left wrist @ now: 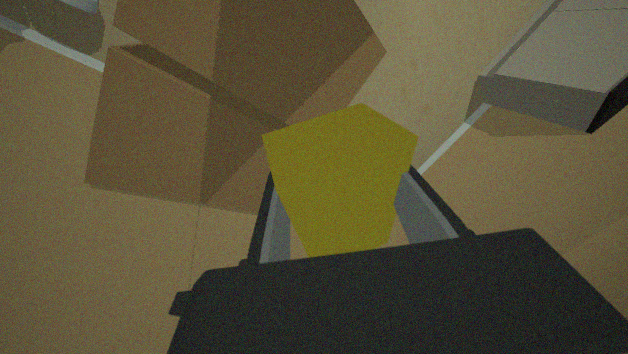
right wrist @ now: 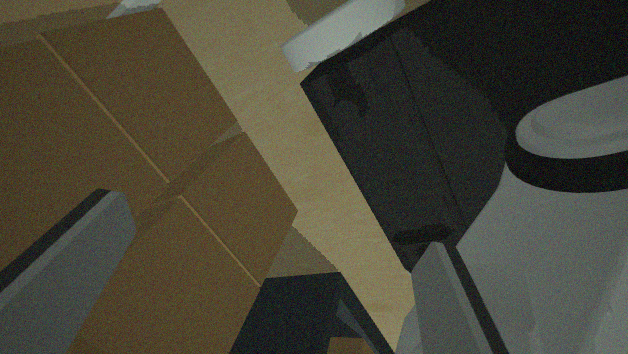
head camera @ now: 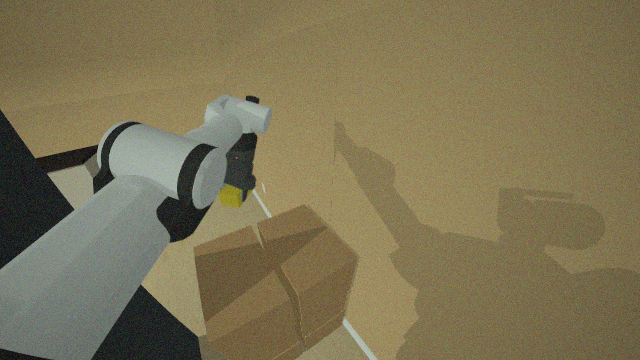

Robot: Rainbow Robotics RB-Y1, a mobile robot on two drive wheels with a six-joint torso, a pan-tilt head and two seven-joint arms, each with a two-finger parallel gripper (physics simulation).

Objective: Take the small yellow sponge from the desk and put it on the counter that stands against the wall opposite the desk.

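Frame: origin at the robot's base, x ahead, y left, z up, level; metres.
Seen in the pictures: left gripper, fingertip midpoint: (left wrist: 334, 171) (head camera: 233, 196); right gripper, fingertip midpoint: (right wrist: 280, 235).
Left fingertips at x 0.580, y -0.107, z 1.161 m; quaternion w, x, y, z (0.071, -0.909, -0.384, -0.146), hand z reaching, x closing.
A point is followed by its place in that frame.
The small yellow sponge (head camera: 231, 196) @[y -0.099, x 0.545, z 1.184 m] (left wrist: 345, 200) @[y -0.108, x 0.568, z 1.190 m] is between the fingers of my left gripper (head camera: 245, 192) @[y -0.107, x 0.580, z 1.161 m] (left wrist: 334, 171) @[y -0.107, x 0.580, z 1.161 m], which is shut on it and holds it up in the air. In the left wrist view the sponge sticks out past the fingertips, with a grey finger pad at either side. My right gripper (right wrist: 280, 235) @[y -0.239, x -0.076, z 0.548 m] is open, its fingers wide apart with nothing held between them. I cannot make out the desk or the counter for certain in these views.
Large brown cardboard boxes (head camera: 320, 270) @[y -0.316, x 0.403, z 0.811 m] (left wrist: 150, 120) @[y -0.288, x 0.439, z 0.811 m] (right wrist: 100, 150) @[y -0.300, x 0.373, z 0.323 m] stand close below the left gripper, beside the wall. A pale grey block-shaped piece (left wrist: 540, 100) @[y 1.076, x 2.783, z 0.527 m] (head camera: 70, 185) @[y 1.303, x 2.531, z 0.684 m] lies at the other side. A white skirting strip (head camera: 357, 337) @[y -0.486, x 0.224, z 0.082 m] (left wrist: 65, 50) @[y -0.481, x 0.023, z 0.066 m] runs along the wall's foot.
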